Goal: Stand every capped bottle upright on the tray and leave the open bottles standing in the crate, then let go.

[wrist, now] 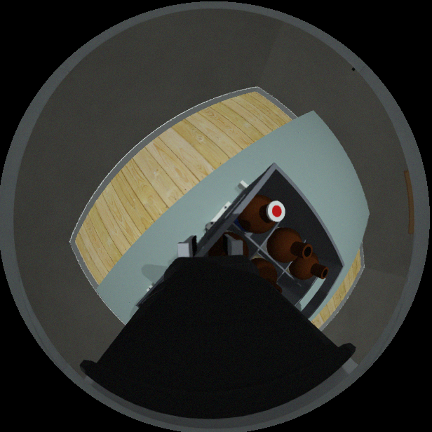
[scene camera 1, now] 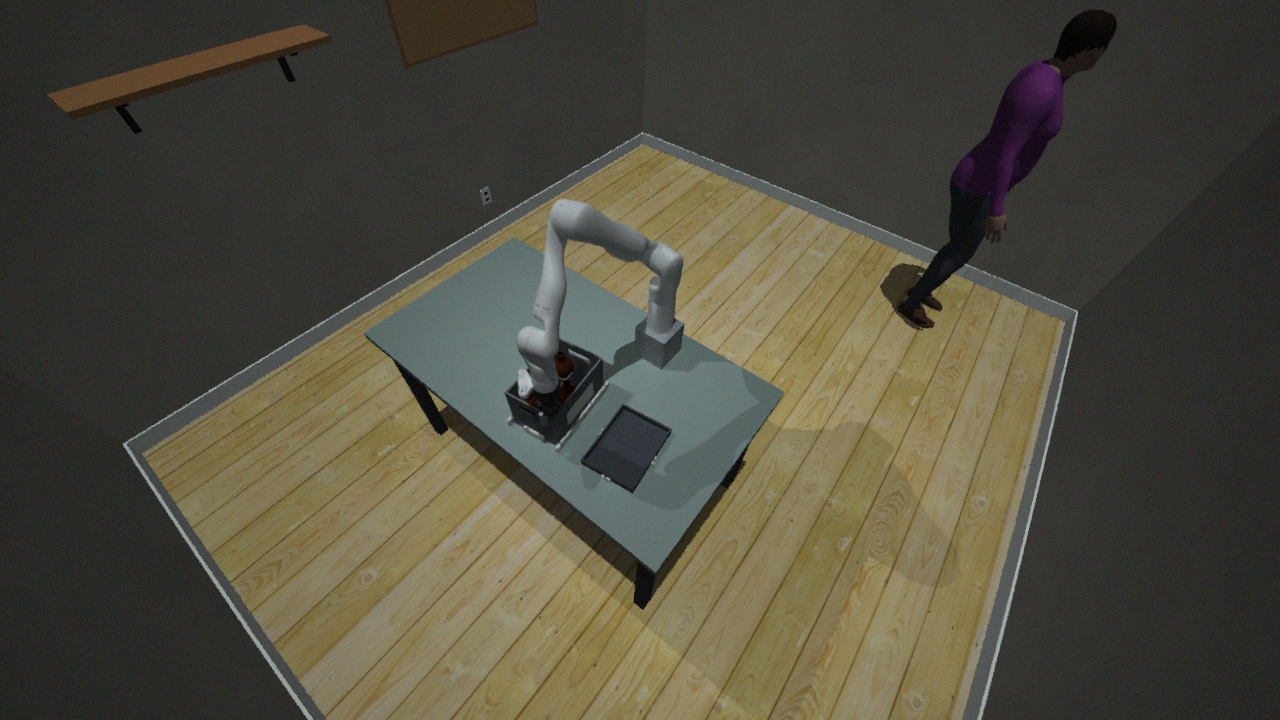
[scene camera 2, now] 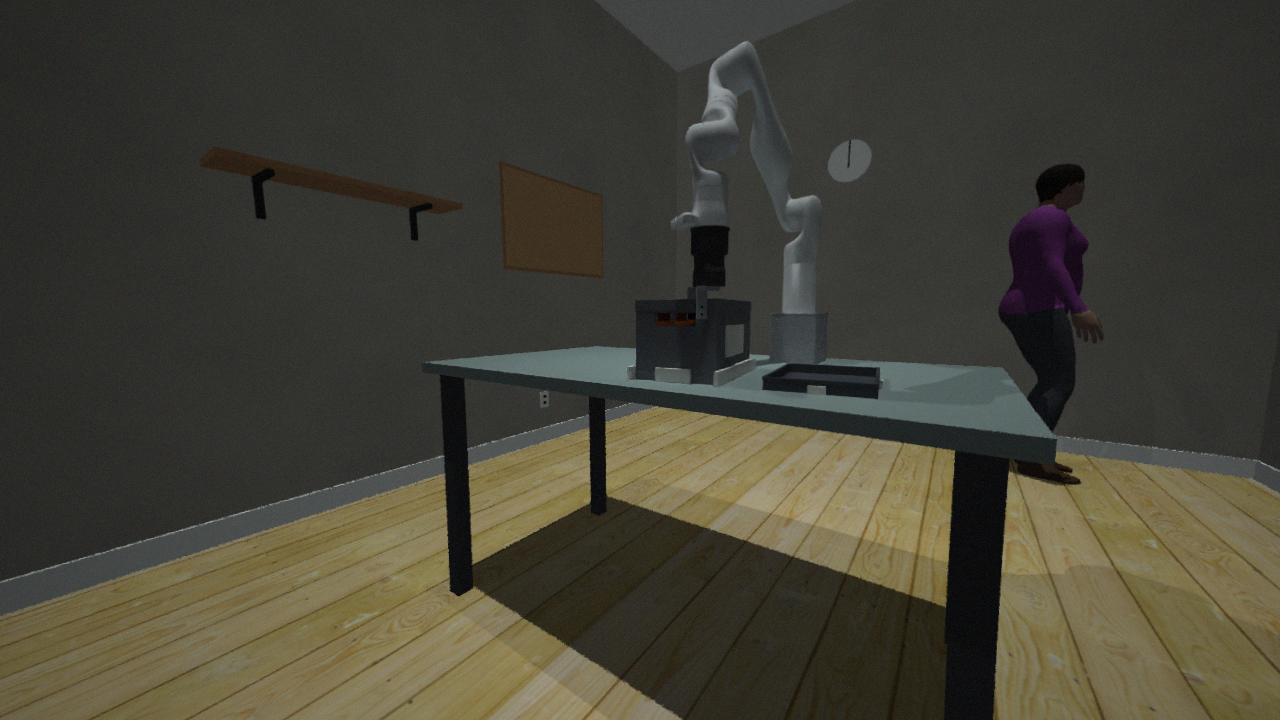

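Seen in the pictures: gripper, fingertip midpoint: [scene camera 1: 543, 418] [scene camera 2: 696, 318]; arm's base, link origin: [scene camera 1: 659, 324] [scene camera 2: 798, 313].
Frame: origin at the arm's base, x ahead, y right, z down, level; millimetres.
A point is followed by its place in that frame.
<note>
The dark grey crate [scene camera 1: 529, 417] {x 548, y 122, z 47 mm} [scene camera 2: 663, 349] {x 549, y 137, z 76 mm} [wrist: 260, 175] stands on the table with several brown bottles in its compartments. One bottle [wrist: 255, 215] has a white cap with a red centre, at the crate's corner in the wrist view. Two bottles [wrist: 285, 245] [wrist: 303, 266] show open mouths. Another bottle [wrist: 262, 270] is partly hidden by the gripper body. My gripper [wrist: 209, 241] is open, pointing down at the crate's near end, with a bottle [wrist: 218, 247] partly visible below the fingers; its top is hidden. The black tray [scene camera 1: 626, 447] {x 407, y -158, z 139 mm} [scene camera 2: 820, 388] {x 536, y -180, z 133 mm} lies beside the crate with no bottle on it.
The table [scene camera 1: 483, 295] {x 197, y 749, z 145 mm} [scene camera 2: 948, 402] {x 489, y -362, z 145 mm} carries the arm's base [scene camera 1: 659, 342] {x 68, y -46, z 4 mm} [scene camera 2: 799, 337] {x 68, y -23, z 69 mm} behind the crate and tray. White strips [scene camera 2: 735, 370] {x 434, y 20, z 126 mm} lie along the crate's foot. A person in purple [scene camera 1: 1020, 116] [scene camera 2: 1047, 250] stands on the floor beyond the table.
</note>
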